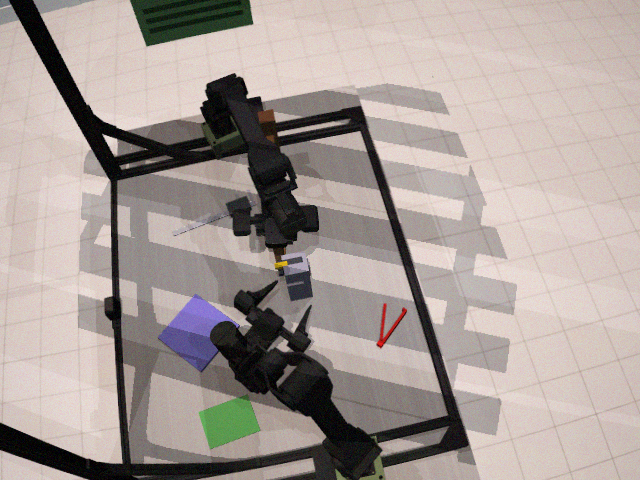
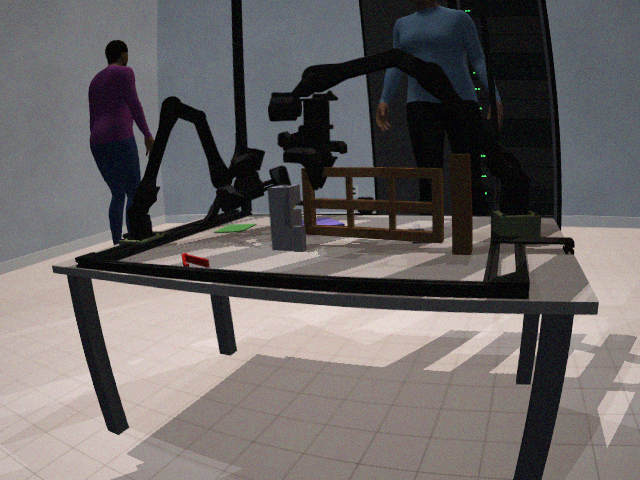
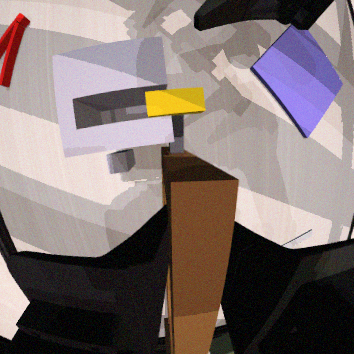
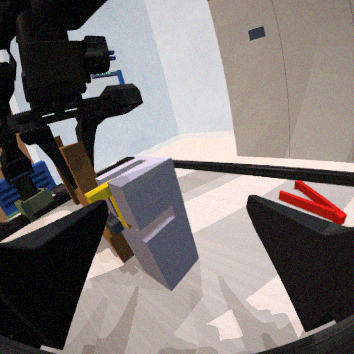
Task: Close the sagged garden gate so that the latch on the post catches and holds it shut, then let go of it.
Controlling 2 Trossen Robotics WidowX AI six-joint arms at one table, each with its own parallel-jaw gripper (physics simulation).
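Places are measured from the left arm's base along level axes (x ahead, y right, z down), in millimetres.
Pixels of known places: left gripper, between the fingertips: (image 2: 317, 189); right gripper, between the fingertips: (image 1: 294, 293) (image 2: 261, 192) (image 4: 178, 204); left arm's base, origin of its link: (image 1: 222, 127) (image 2: 515, 212) (image 4: 29, 194); right arm's base, origin of its link: (image 1: 357, 462) (image 2: 141, 237).
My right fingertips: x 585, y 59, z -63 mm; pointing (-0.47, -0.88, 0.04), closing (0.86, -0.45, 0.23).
Ahead of a thing's pixels: the offset from my right fingertips to its middle. "spot": to the spot under its first point.
The brown gate {dx -211, dy -87, dz +42 mm} (image 2: 437, 206) (image 3: 200, 270) (image 4: 119, 247) stands upright between the brown hinge post {spot: dx -420, dy -138, dz -64 mm} (image 1: 266, 124) (image 2: 461, 206) and the grey latch post {spot: dx -35, dy -25, dz +61 mm} (image 1: 299, 287) (image 2: 283, 217) (image 3: 115, 70) (image 4: 150, 200). A yellow bar {dx -74, dy -5, dz -4 mm} (image 1: 280, 265) (image 3: 175, 102) (image 4: 98, 192) at the gate's free end overlaps the edge of the slot in the latch post's top; whether it is caught is unclear. My left gripper (image 2: 318, 183) (image 4: 83, 184) is shut on the gate's top rail near that end. My right gripper (image 1: 293, 294) (image 4: 178, 204) is open and empty, its fingers pointing at the latch post.
A red V-shaped piece {spot: dx +160, dy -133, dz +111 mm} (image 1: 381, 342) (image 2: 195, 259) (image 4: 310, 206) lies beyond the latch post. A purple slab {dx -76, dy +234, dz +122 mm} (image 1: 186, 330) (image 3: 300, 80) lies beside my right gripper, and a green sheet {dx +156, dy +257, dz +126 mm} (image 1: 230, 421) (image 2: 235, 227) nearby. A thin tool with a dark handle {spot: dx -352, dy +0, dz +108 mm} (image 1: 238, 204) lies by the left arm.
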